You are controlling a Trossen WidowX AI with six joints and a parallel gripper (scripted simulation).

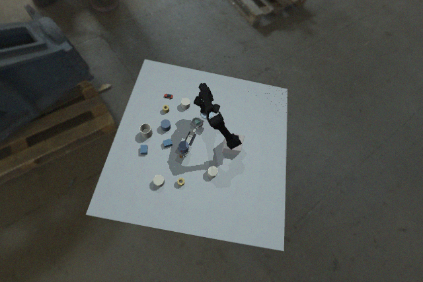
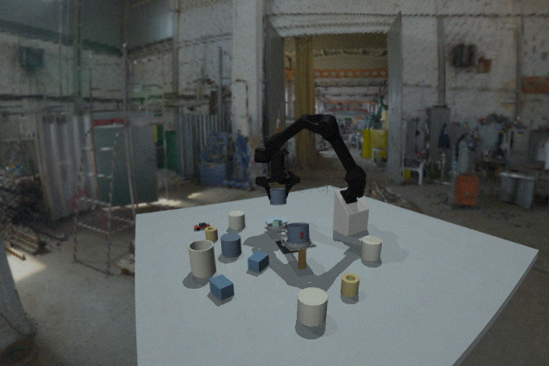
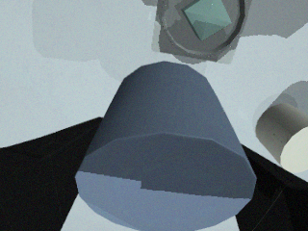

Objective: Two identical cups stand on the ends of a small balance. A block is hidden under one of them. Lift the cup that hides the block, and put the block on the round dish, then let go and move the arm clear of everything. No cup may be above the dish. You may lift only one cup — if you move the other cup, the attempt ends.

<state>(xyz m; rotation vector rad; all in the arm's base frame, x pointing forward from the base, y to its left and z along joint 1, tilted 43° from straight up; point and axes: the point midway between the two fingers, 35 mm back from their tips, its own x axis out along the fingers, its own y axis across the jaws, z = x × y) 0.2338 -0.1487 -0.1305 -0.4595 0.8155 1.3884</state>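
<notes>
Right now my gripper tip is 10 mm past the light blue round dish, 40 mm to the left of it and 120 mm above it. Also, from my gripper tip: balance beam 80 mm ahead, 200 mm to the left, 90 mm below; then beige cup 400 mm ahead, 230 mm to the left, 80 mm below; then red piece 320 mm ahead, 120 mm to the right, 110 mm below.
</notes>
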